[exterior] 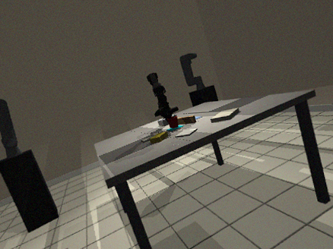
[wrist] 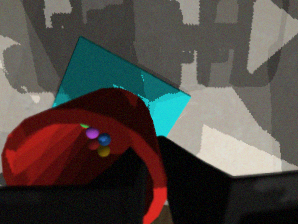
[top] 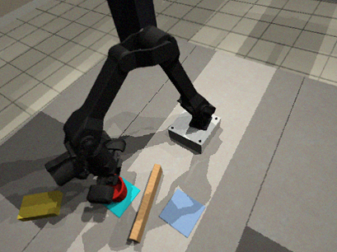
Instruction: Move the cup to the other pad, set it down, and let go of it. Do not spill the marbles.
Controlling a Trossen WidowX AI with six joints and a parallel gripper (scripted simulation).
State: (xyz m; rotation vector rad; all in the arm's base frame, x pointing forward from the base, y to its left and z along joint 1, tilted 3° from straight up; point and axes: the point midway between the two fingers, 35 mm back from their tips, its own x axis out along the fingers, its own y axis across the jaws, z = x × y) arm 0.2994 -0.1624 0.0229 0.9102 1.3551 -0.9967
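The red cup is 30 mm ahead of my gripper tip and 10 mm to the left of it. The rest, counted from my gripper tip: cyan pad: 50 mm below, 30 mm ahead, 10 mm to the left; wooden bar: 110 mm to the left, 30 mm below, 10 mm ahead; blue pad: 220 mm to the left, 50 mm below.
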